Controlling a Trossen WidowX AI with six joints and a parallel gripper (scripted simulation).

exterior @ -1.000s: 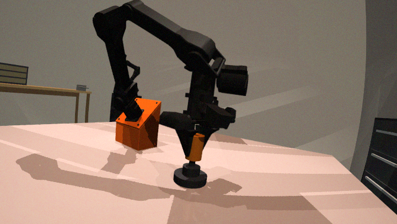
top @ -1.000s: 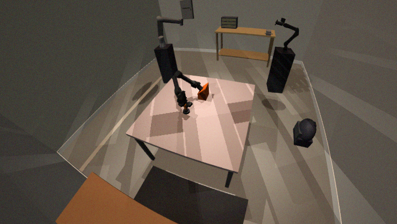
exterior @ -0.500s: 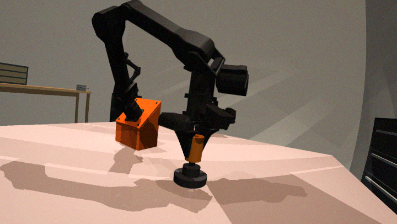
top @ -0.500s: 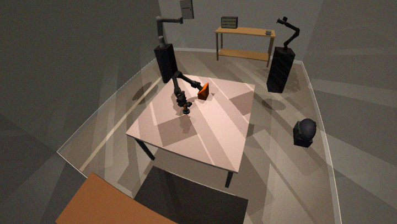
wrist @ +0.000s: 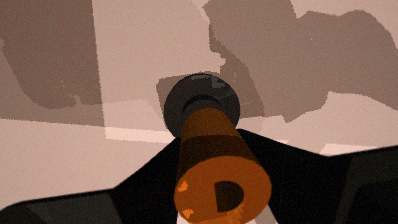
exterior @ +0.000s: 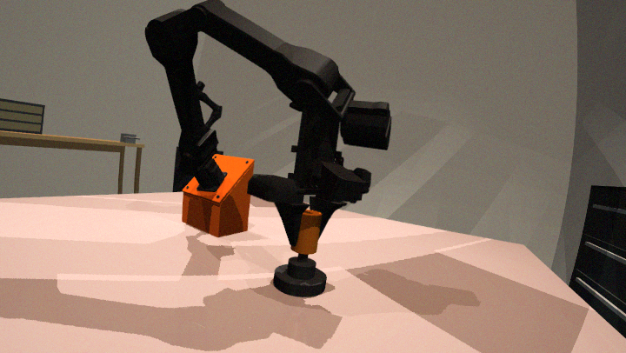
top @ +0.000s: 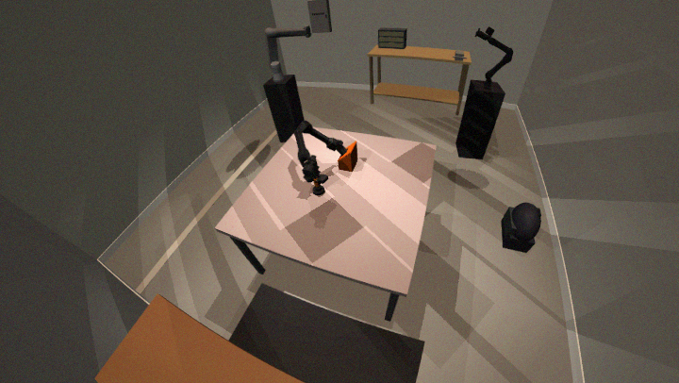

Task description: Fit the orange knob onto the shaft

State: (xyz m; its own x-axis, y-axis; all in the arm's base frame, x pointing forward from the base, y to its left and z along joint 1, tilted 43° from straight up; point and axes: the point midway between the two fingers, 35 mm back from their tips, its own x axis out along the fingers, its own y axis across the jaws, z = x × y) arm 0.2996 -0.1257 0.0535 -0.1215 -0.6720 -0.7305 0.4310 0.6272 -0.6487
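My gripper tip is now 2 cm below the orange knob. Also, from my gripper tip: dark round pedestal: 4 cm below.
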